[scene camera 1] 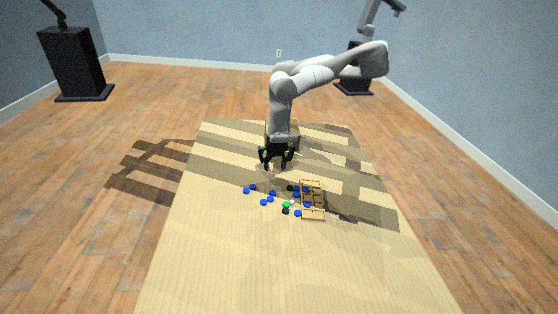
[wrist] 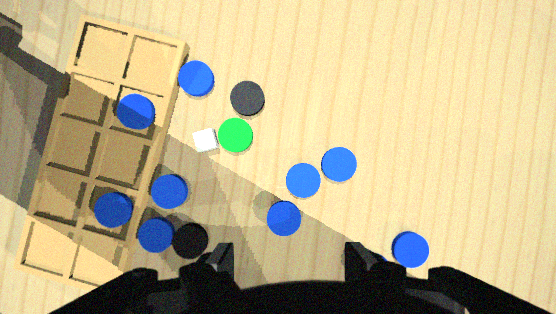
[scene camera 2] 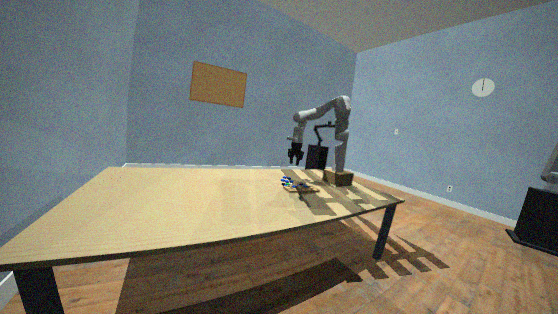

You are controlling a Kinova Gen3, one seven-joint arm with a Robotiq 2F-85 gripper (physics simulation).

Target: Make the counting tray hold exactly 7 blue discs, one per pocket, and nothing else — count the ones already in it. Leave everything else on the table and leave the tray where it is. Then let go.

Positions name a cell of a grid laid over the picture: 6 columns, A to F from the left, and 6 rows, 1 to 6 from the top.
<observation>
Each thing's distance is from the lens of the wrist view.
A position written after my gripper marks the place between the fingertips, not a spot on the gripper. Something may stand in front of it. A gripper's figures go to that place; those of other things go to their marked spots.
my gripper (wrist: D6): 18 cm
wooden counting tray (wrist: A3): 34 cm
green disc (wrist: C3): 30 cm
blue disc (wrist: B3): 31 cm
The marked spots on the wooden counting tray and the green disc are 13 cm apart.
</observation>
